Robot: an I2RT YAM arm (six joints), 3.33 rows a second.
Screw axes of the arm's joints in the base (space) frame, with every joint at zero. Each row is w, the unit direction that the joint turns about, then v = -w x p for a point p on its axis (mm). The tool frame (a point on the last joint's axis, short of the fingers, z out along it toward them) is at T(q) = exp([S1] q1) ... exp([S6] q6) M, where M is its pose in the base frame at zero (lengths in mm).
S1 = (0, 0, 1, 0, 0, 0)
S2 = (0, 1, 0, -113.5, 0, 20)
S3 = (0, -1, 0, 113.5, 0, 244)
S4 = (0, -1, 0, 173.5, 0, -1)
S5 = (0, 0, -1, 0, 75, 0)
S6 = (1, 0, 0, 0, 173.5, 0)
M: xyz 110.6 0 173.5 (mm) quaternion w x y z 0.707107 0 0.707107 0
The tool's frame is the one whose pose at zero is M.
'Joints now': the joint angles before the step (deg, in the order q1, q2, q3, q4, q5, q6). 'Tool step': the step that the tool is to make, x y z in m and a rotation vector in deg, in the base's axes. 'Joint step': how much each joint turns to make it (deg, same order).
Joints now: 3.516 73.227 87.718 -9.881 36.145 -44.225
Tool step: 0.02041 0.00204 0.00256 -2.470 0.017 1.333
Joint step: -0.001 3.966 2.732 2.720 -1.558 -2.856
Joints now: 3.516 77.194 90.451 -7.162 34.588 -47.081
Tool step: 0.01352 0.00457 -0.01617 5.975 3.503 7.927
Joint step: -0.074 1.819 0.502 -5.716 -7.727 7.591
